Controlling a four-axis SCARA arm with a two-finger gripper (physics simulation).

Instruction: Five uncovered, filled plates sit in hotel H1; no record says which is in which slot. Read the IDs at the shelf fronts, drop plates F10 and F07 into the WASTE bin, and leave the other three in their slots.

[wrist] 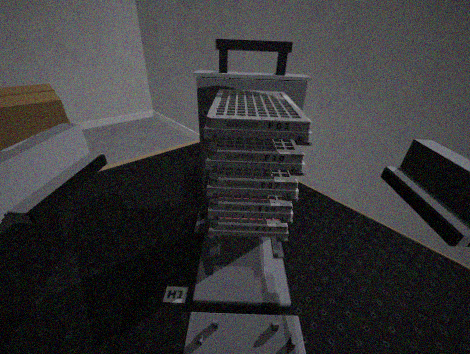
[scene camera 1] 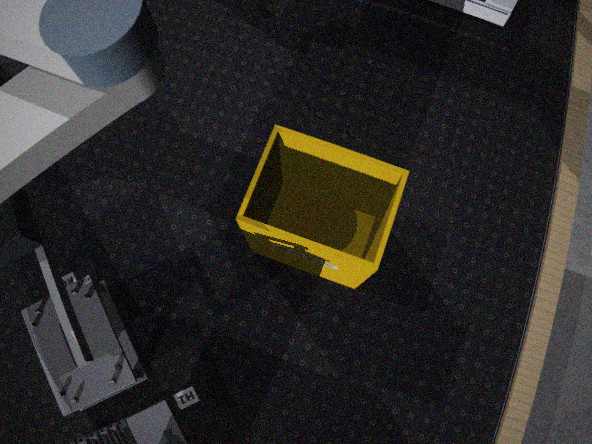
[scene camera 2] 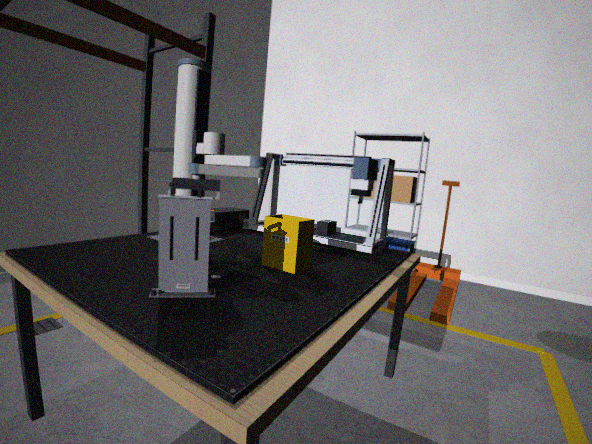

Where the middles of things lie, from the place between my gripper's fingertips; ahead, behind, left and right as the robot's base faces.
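Hotel H1 [scene camera 2: 183, 269]: 150 mm to the right of my hand, 140 mm ahead of it, 130 mm below it.
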